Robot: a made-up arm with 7 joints.
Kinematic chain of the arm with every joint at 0, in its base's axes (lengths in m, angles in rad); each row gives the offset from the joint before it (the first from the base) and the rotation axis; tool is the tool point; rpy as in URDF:
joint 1: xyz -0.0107 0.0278 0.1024 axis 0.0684 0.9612 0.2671
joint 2: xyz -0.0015 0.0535 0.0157 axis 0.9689 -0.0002 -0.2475
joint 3: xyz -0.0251 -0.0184 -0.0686 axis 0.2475 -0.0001 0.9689
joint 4: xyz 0.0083 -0.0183 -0.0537 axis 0.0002 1 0
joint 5: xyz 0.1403 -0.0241 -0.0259 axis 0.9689 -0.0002 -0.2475
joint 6: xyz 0.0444 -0.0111 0.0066 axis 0.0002 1 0
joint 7: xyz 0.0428 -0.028 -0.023 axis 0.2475 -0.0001 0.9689
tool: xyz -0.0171 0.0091 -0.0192 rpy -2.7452 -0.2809 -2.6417
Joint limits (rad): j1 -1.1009..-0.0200 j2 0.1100..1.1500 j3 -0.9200..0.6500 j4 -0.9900..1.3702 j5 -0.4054..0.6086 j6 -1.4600..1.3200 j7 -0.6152..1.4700
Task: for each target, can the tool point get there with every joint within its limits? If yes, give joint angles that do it. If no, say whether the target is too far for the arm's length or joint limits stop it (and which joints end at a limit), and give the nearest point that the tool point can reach.
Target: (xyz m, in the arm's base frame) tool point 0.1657 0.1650 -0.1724
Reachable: yes | joints -0.3322 0.4609 0.3987 1.0769 -0.2836 -0.1717 0.6261
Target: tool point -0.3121 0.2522 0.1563
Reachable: no: joint limits stop it (at a limit: joint 1, joint 2, joint 3, joint 4, joint 6, joint 7) | nearest point -0.1069 0.3133 -0.0491 | short by 0.297 m
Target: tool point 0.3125 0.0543 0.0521
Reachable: yes | joints -0.8835 0.2353 0.3815 0.5770 0.3360 -0.7934 0.4081
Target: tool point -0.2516 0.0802 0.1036
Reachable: no: joint limits stop it (at a limit: joint 1, joint 2, joint 3, joint 4, joint 6, joint 7) | nearest point -0.1205 -0.0319 0.1532 | short by 0.179 m
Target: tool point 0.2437 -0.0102 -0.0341
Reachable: yes | joints -0.6505 0.5521 -0.3275 0.1819 0.3921 -0.2181 0.5568
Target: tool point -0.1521 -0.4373 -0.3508
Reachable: no: too far | nearest point -0.0487 -0.1343 -0.1668 | short by 0.369 m
